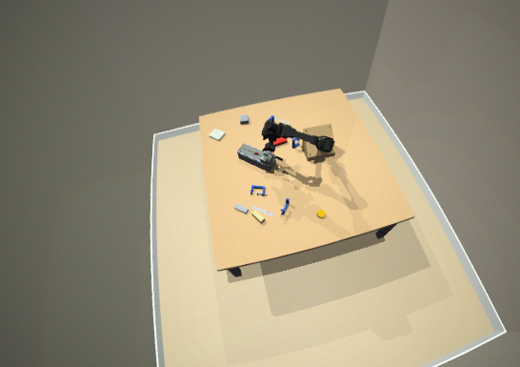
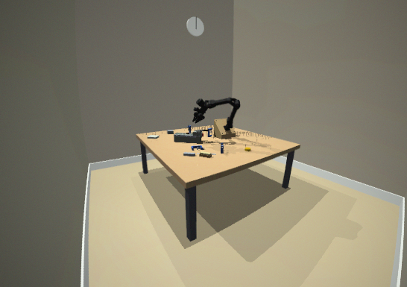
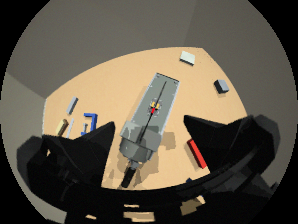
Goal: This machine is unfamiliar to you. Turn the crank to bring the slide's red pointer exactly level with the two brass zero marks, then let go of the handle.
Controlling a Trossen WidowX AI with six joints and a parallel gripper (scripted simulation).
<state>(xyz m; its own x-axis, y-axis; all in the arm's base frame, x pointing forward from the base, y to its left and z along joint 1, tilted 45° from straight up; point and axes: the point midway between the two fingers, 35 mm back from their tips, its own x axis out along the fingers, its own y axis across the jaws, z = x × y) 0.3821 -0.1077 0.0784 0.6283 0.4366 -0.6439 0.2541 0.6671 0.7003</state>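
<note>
My gripper tip is now 9 cm past the dark crank handle, 8 cm to the right of it and 8 cm above it. The rest, counted from my gripper tip: red pointer 11 cm below, 4 cm ahead, 3 cm to the right; tan block 40 cm to the left, 18 cm below, 13 cm ahead; pale tile 36 cm to the right, 31 cm ahead, 18 cm below.
</note>
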